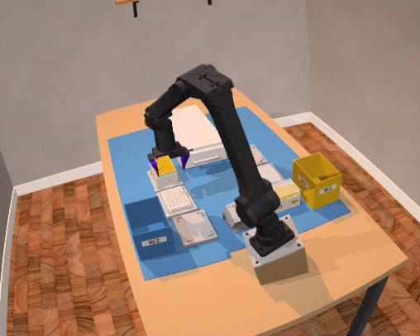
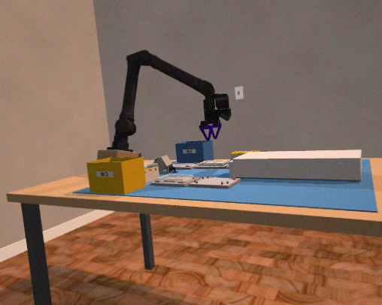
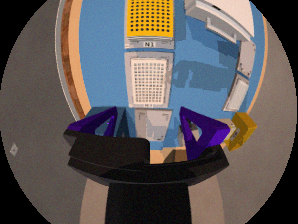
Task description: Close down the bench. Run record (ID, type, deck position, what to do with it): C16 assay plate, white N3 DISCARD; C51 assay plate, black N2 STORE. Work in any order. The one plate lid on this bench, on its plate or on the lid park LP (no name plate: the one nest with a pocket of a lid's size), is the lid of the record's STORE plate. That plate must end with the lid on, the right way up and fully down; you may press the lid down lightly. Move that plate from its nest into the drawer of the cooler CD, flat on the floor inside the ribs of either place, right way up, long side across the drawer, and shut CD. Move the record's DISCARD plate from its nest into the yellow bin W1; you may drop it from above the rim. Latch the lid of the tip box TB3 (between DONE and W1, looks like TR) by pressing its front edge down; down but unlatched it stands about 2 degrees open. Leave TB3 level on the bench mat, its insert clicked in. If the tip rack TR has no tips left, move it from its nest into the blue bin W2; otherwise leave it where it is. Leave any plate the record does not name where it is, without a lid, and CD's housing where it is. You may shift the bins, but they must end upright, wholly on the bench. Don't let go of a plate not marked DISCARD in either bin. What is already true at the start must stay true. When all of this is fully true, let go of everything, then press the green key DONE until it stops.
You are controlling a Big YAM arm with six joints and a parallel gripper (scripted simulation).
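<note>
The white assay plate is 13 cm below my hand. The rest, counted from my hand: tip rack TR: 16 cm ahead, 9 cm below, 2 cm to the right; lid park LP: 17 cm behind, 14 cm below, 1 cm to the right; name plate N1: 14 cm below, 10 cm ahead, 1 cm to the right.
</note>
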